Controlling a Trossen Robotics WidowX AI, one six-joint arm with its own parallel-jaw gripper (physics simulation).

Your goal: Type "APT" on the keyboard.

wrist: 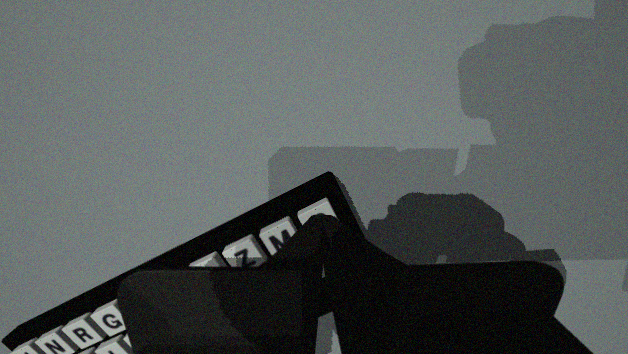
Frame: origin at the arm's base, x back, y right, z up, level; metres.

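Seen in the pictures: gripper, fingertip midpoint: (321,225).
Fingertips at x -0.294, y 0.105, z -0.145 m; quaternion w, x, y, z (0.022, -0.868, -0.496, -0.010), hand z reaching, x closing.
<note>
A point is followed by its place in that frame.
The black keyboard (300,196) @(x -0.308, y 0.103, z -0.151 m) lies slanted in the wrist view, its far right corner near the middle. Its outer row shows white keys: the corner P key (315,206) @(x -0.302, y 0.106, z -0.147 m), with its letter covered, then the M key (275,234) @(x -0.300, y 0.085, z -0.146 m) and the Z key (242,251) @(x -0.301, y 0.068, z -0.146 m). At the lower left are the G key (110,320) @(x -0.302, y -0.008, z -0.146 m), the R key (80,334) @(x -0.303, y -0.028, z -0.146 m) and the N key (52,344) @(x -0.306, y -0.046, z -0.146 m). My black gripper (321,225) @(x -0.294, y 0.105, z -0.145 m) is shut and empty, its tips over the corner P key; contact is hard to tell. The A and T keys do not show; the fingers hide much of the keyboard.
The grey table top (150,100) @(x -0.375, y 0.068, z -0.162 m) stretches beyond the keyboard's outer edge. Grey shadows of the arm and gripper fall across it at the right, with a darker one right beside the keyboard's corner.
</note>
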